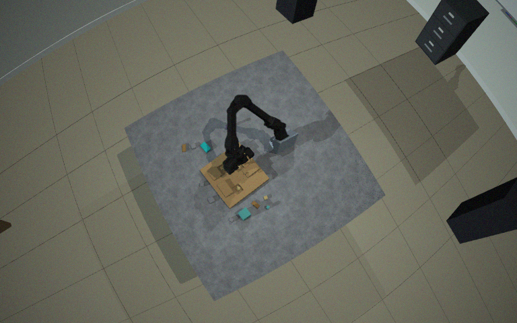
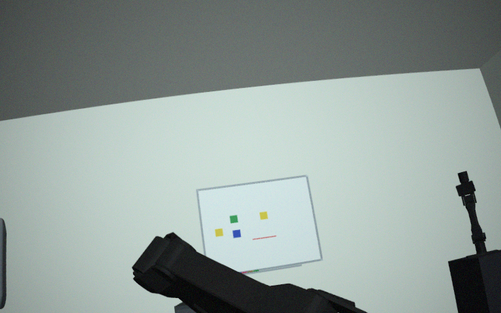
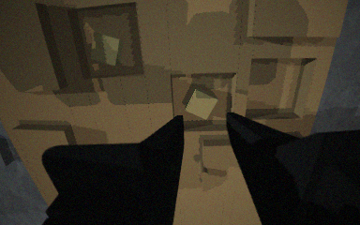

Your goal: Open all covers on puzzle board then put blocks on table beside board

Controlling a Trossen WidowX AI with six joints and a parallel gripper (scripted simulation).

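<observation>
The tan puzzle board is 50 mm ahead of my gripper tip and 30 mm below it. Round my gripper tip: tiny teal cube 300 mm to the left, 30 mm below; purple block 110 mm behind, 260 mm to the right, 30 mm below; orange block 40 mm ahead, 240 mm to the left, 40 mm below.
</observation>
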